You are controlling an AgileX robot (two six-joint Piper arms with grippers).
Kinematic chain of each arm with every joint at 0, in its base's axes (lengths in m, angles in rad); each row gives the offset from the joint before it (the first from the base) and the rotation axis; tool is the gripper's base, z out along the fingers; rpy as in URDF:
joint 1: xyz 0 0 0.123 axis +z
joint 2: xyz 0 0 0 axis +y
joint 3: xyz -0.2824 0 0.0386 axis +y
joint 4: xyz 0.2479 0 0.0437 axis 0.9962 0 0.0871
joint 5: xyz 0 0 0 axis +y
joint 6: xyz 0.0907 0 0.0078 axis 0.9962 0 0.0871
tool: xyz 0 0 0 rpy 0 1.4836 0
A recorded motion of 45 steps. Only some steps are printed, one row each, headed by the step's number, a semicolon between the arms.
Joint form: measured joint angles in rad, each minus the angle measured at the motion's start. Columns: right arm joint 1, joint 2, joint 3, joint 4, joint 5, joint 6; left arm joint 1, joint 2, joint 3, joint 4, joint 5, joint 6.
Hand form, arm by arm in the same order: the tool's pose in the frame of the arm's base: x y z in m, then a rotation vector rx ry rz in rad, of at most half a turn. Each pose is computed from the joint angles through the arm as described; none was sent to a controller.
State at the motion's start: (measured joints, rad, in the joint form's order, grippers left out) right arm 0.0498 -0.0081 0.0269 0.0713 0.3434 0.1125; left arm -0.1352 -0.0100 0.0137 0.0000 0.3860 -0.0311
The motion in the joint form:
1: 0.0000 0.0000 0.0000 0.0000 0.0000 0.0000; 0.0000 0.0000 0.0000 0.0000 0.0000 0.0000
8: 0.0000 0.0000 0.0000 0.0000 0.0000 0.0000; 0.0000 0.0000 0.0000 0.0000 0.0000 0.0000
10: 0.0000 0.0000 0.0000 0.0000 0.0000 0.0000; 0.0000 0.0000 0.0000 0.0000 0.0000 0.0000
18: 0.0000 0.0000 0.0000 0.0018 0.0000 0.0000; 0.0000 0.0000 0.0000 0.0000 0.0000 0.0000
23: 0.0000 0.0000 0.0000 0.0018 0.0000 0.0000; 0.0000 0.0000 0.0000 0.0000 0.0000 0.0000
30: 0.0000 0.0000 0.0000 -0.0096 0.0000 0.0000; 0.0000 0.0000 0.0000 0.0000 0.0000 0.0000
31: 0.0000 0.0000 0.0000 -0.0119 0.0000 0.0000; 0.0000 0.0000 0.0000 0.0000 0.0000 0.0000
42: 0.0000 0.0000 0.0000 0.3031 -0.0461 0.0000; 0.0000 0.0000 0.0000 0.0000 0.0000 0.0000
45: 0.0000 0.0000 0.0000 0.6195 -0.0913 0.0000; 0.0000 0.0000 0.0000 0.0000 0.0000 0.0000
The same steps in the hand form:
1: 0.0534 0.0049 0.1736 0.1032 1.8459 0.1823; 0.0517 -0.0070 0.1743 0.0975 1.8723 -0.1145
8: 0.0534 0.0049 0.1736 0.1032 1.8459 0.1823; 0.0517 -0.0070 0.1743 0.0975 1.8723 -0.1145
10: 0.0534 0.0049 0.1736 0.1032 1.8459 0.1823; 0.0517 -0.0070 0.1743 0.0975 1.8723 -0.1145
18: 0.0534 0.0049 0.1736 0.1043 1.8459 0.1841; 0.0517 -0.0070 0.1743 0.0975 1.8723 -0.1145
23: 0.0534 0.0049 0.1736 0.1043 1.8459 0.1841; 0.0517 -0.0070 0.1743 0.0975 1.8723 -0.1145
30: 0.0534 0.0046 0.1736 0.0971 1.8461 0.1731; 0.0517 -0.0070 0.1743 0.0975 1.8723 -0.1145
31: 0.0534 0.0045 0.1736 0.0956 1.8461 0.1708; 0.0517 -0.0070 0.1743 0.0975 1.8723 -0.1145
42: 0.0539 0.0125 0.1794 0.3008 1.7781 0.4698; 0.0517 -0.0070 0.1743 0.0975 1.8723 -0.1145
45: 0.0543 0.0173 0.1868 0.5165 1.6779 0.7544; 0.0517 -0.0070 0.1743 0.0975 1.8723 -0.1145

